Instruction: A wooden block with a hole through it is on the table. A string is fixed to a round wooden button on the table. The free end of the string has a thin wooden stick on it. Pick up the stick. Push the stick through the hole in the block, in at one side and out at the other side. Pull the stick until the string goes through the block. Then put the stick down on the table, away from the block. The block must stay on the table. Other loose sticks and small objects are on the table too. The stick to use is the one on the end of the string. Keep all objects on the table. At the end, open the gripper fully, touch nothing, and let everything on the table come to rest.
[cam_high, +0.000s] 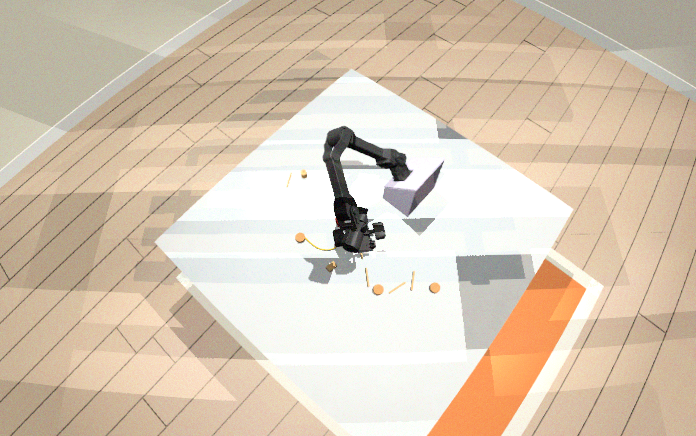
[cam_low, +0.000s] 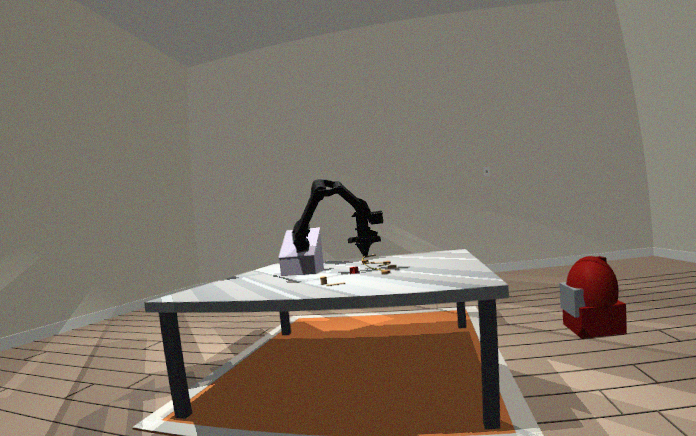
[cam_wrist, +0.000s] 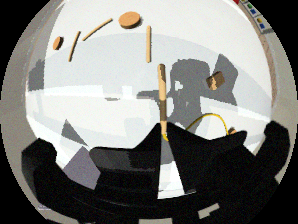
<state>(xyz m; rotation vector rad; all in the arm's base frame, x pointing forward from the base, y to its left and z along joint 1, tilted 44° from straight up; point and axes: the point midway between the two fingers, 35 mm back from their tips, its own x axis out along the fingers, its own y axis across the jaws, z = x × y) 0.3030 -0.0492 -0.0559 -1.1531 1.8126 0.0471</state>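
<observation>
Right now the thin wooden stick is 1 cm ahead of my gripper tip and 1 cm to the left of it. Round my gripper tip: red cube: 5 cm behind, 13 cm to the right, 4 cm below; tan wooden block: 13 cm ahead, 4 cm to the right, 5 cm below; round wooden button: 10 cm ahead, 22 cm to the right, 5 cm below.
</observation>
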